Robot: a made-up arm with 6 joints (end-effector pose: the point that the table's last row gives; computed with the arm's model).
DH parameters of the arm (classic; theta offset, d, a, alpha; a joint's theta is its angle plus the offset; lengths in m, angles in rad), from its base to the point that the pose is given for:
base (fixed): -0.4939 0 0.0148 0
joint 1: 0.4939 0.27 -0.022 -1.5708
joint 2: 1.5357 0 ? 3.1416
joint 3: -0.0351 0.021 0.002 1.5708
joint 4: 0 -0.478 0.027 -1.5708
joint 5: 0 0.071 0.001 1.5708
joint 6: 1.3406 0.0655 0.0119 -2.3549
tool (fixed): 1.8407 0.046 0 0
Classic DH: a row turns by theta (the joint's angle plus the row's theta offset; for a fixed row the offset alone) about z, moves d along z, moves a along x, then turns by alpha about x.
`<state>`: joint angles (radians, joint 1 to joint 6).
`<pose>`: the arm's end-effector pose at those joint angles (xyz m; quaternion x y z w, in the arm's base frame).
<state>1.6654 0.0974 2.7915 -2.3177 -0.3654 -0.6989</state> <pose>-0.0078 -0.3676 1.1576 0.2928 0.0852 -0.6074 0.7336</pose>
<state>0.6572 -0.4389 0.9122 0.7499 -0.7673 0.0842</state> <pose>-0.1586 -0.2321 1.3068 -0.0058 0.0766 0.1362 0.9877</pose>
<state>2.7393 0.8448 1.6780 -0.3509 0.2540 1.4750</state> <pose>-0.6566 0.3399 1.0078 0.0282 -0.2540 0.8655 0.4309</pose>
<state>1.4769 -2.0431 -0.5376 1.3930 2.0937 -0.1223</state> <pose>0.0595 -0.6313 0.4416 -0.1995 -0.9560 0.1914 0.0982</pose>
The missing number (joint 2, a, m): -0.6274
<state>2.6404 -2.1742 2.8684 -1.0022 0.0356 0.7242</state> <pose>0.4227 -0.1621 -0.5416 -0.6630 0.5303 0.5124 0.1286</pose>
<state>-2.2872 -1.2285 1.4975 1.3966 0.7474 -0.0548</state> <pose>0.6540 0.8298 0.5596 0.8078 0.0578 0.4917 0.3199</pose>
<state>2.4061 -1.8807 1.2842 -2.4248 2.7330 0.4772</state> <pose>0.7792 -0.8105 0.0439 -0.5386 -0.6227 0.0475 0.5656</pose>
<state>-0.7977 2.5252 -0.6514 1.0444 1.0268 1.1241</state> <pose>-0.1009 -0.0085 -0.2372 0.1327 0.6734 0.5923 0.4220</pose>
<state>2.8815 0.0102 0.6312 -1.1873 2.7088 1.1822</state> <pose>-0.3879 0.0781 1.1256 0.5846 0.4348 0.2539 0.6362</pose>
